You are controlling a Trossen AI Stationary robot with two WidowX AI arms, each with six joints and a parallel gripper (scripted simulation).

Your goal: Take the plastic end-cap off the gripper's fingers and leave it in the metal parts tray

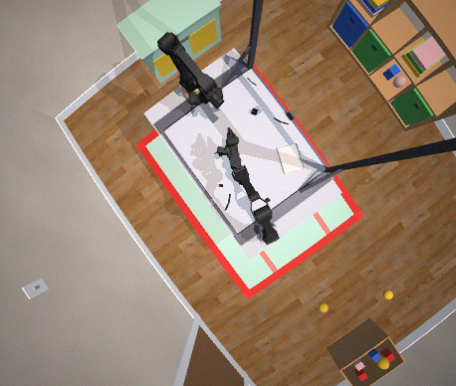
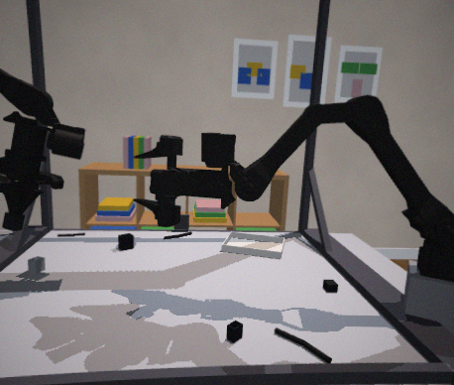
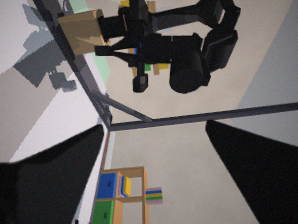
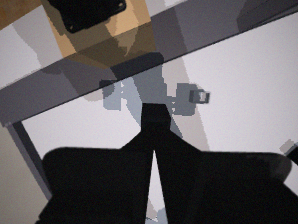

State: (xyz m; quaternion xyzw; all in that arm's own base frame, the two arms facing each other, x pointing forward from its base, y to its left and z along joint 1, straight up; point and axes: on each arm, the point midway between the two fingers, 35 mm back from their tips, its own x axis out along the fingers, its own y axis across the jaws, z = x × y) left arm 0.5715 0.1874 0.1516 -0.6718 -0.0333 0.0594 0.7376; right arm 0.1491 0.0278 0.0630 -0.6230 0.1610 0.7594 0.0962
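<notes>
The black end-cap lies 30 mm below my right hand and 10 mm to the right of it.
</notes>
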